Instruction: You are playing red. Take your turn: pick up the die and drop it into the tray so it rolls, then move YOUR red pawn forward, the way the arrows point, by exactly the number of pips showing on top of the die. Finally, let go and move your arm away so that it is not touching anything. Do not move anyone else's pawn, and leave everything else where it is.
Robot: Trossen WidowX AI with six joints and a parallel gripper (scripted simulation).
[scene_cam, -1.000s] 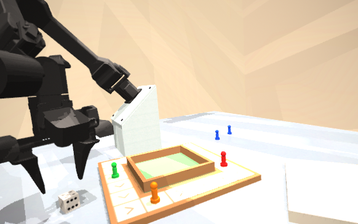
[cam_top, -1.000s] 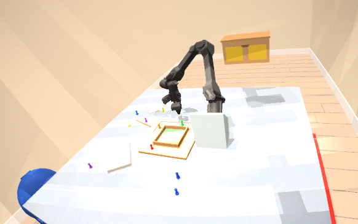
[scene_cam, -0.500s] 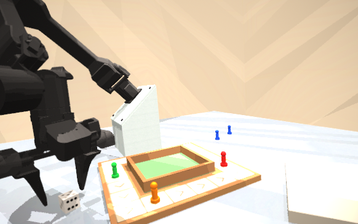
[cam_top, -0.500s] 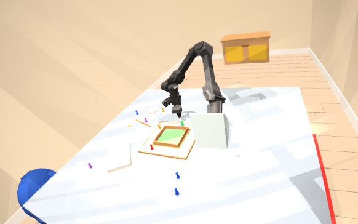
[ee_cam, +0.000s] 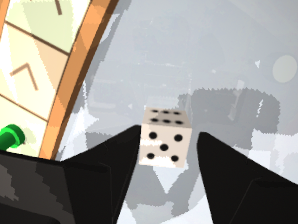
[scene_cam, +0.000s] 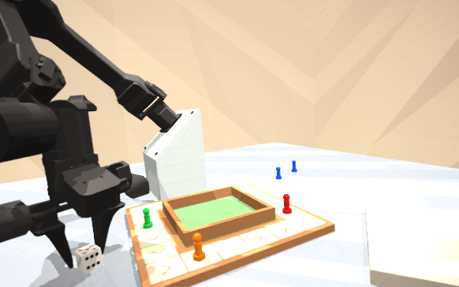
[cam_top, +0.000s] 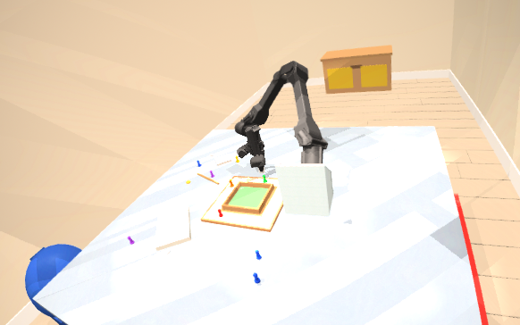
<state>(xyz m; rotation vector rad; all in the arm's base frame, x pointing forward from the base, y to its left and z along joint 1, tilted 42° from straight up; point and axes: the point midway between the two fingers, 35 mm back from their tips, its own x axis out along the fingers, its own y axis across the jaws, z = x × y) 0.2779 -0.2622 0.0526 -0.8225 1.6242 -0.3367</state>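
My gripper tip is 60 mm short of the red pawn, 310 mm to the right of it and 20 mm below it. Also, from my gripper tip: green pawn: 50 mm behind, 100 mm to the left, 20 mm above; then orange pawn: 90 mm ahead, 130 mm to the left, 20 mm above; then white die: right at my gripper tip.
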